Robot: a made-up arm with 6 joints.
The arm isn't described. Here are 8 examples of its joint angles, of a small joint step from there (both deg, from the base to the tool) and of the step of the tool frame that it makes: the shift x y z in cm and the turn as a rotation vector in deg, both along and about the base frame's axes.
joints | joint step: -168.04 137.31 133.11 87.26 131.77 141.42 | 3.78 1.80 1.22 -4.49 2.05 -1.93
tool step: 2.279 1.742 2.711 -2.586 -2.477 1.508
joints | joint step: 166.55 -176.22 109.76 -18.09 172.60 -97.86 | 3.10 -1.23 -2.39 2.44 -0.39 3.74
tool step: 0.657 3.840 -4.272 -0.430 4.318 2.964
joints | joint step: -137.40 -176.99 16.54 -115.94 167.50 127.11 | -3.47 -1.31 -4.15 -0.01 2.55 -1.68
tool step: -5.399 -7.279 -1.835 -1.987 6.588 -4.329
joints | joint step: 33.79 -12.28 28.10 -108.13 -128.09 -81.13 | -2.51 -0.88 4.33 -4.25 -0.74 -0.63
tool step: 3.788 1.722 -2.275 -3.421 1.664 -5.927
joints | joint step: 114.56 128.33 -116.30 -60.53 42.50 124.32 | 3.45 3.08 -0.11 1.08 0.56 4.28
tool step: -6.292 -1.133 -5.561 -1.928 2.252 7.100
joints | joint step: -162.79 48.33 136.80 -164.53 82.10 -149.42 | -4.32 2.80 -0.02 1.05 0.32 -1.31
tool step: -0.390 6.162 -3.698 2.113 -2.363 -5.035
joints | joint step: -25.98 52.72 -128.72 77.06 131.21 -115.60 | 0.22 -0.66 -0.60 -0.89 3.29 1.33
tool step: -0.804 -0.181 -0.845 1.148 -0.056 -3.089
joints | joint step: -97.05 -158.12 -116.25 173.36 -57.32 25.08 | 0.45 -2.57 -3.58 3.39 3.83 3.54
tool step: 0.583 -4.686 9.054 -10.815 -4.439 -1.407
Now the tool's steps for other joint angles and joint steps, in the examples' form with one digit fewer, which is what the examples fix.
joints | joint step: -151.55 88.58 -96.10 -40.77 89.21 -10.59 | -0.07 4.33 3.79 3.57 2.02 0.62
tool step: -10.90 -6.47 -8.54 3.07 -8.91 3.60
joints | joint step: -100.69 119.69 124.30 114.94 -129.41 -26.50 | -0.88 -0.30 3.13 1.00 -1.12 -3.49
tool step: 0.23 1.07 4.18 6.18 1.73 -2.35
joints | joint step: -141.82 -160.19 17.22 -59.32 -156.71 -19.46 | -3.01 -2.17 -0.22 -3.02 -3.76 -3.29
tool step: -3.01 -6.31 -2.32 -4.88 2.94 -4.62
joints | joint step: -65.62 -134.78 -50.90 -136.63 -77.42 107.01 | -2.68 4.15 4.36 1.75 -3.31 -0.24
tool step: -3.00 17.46 6.99 10.85 1.87 -4.32
